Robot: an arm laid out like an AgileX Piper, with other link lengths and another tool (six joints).
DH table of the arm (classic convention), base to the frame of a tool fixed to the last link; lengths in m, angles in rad. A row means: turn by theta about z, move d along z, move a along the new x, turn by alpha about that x. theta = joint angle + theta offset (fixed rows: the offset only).
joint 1: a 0; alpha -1.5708; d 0.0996; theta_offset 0
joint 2: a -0.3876; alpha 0; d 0; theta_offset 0.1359
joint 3: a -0.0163; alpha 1.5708; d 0; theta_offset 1.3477
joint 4: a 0; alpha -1.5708; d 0.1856; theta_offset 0
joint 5: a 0; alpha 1.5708; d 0; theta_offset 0
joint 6: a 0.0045; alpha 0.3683; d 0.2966; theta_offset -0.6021
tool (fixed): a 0; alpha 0; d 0.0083; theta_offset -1.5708
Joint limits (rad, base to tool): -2.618..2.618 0..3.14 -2.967..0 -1.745..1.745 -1.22..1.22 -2.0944..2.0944
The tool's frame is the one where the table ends.
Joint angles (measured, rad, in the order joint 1, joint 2, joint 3, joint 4, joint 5, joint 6), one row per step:
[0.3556 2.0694 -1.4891 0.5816 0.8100 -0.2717]
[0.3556 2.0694 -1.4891 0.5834 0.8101 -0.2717]
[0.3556 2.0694 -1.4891 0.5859 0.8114 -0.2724]
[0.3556 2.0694 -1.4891 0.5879 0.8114 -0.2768]
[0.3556 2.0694 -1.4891 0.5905 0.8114 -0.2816]
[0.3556 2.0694 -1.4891 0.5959 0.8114 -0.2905]
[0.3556 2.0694 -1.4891 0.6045 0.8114 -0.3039]
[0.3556 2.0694 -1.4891 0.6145 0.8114 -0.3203]
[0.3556 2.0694 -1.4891 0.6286 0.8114 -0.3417]
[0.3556 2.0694 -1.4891 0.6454 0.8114 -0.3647]
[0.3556 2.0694 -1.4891 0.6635 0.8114 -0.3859]
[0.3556 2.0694 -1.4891 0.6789 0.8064 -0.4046]
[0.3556 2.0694 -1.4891 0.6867 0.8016 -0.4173]
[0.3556 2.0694 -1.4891 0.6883 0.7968 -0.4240]
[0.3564 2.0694 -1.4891 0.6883 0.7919 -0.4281]
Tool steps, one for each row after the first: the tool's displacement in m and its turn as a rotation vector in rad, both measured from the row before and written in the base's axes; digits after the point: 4 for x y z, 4 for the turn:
[-0.0001 0.0004 0.0002 0.0015 0.0006 -0.0008]
[-0.0004 0.0005 0.0002 0.0019 0.0016 0.0000]
[0.0000 0.0004 0.0002 0.0009 -0.0015 0.0028]
[0.0000 0.0005 0.0003 0.0014 -0.0016 0.0029]
[0.0000 0.0010 0.0006 0.0030 -0.0027 0.0051]
[0.0000 0.0017 0.0009 0.0050 -0.0040 0.0074]
[0.0000 0.0019 0.0011 0.0056 -0.0052 0.0092]
[0.0000 0.0027 0.0016 0.0082 -0.0066 0.0114]
[0.0000 0.0032 0.0019 0.0102 -0.0068 0.0114]
[0.0000 0.0034 0.0021 0.0116 -0.0057 0.0091]
[0.0016 0.0027 0.0020 0.0097 -0.0096 0.0054]
[0.0015 0.0013 0.0011 0.0043 -0.0085 0.0041]
[0.0015 0.0001 0.0004 0.0001 -0.0072 0.0020]
[0.0012 0.0002 0.0002 -0.0008 -0.0063 0.0014]

